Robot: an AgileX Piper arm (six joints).
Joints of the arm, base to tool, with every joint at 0 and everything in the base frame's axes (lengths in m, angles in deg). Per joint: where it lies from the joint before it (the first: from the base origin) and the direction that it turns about. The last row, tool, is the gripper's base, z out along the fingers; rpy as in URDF.
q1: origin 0 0 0.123 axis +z
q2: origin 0 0 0 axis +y
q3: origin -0.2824 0 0.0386 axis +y
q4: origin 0.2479 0 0.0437 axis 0.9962 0 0.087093
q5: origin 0 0 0 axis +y
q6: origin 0.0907 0 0.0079 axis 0.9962 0 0.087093
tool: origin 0 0 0 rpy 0 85 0
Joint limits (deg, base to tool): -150..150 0..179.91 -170..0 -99.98..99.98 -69.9..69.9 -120..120
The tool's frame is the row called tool.
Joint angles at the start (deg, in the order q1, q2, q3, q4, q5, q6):
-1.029, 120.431, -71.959, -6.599, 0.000, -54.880
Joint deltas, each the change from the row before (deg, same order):
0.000, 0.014, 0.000, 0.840, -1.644, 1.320
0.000, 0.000, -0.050, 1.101, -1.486, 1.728
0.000, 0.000, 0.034, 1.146, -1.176, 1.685
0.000, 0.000, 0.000, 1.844, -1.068, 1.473
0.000, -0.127, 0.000, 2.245, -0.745, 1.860
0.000, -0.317, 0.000, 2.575, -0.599, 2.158
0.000, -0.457, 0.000, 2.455, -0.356, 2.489
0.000, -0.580, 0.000, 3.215, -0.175, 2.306
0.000, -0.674, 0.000, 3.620, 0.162, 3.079
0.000, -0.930, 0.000, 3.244, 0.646, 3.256
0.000, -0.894, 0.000, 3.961, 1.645, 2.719
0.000, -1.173, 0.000, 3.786, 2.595, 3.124
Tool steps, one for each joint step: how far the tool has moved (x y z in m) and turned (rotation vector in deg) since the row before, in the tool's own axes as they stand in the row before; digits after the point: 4 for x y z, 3 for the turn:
-0.0014, -0.0021, 0.0000, 1.329, -0.945, 2.160
-0.0015, -0.0022, 0.0000, 1.252, -0.891, 2.828
-0.0009, -0.0014, 0.0000, 0.933, -0.663, 2.829
-0.0009, -0.0015, 0.0000, 0.912, -0.577, 3.310
-0.0010, -0.0017, -0.0006, 0.798, -0.419, 4.094
-0.0016, -0.0024, -0.0016, 0.850, -0.440, 4.718
-0.0021, -0.0026, -0.0022, 0.747, -0.411, 4.930
-0.0026, -0.0028, -0.0028, 0.741, -0.351, 5.505
-0.0028, -0.0025, -0.0033, 0.569, -0.189, 6.686
-0.0039, -0.0023, -0.0045, 0.277, -0.119, 6.504
-0.0026, -0.0008, -0.0044, -0.322, 0.734, 6.687
-0.0031, 0.0004, -0.0060, -0.908, 1.215, 6.929

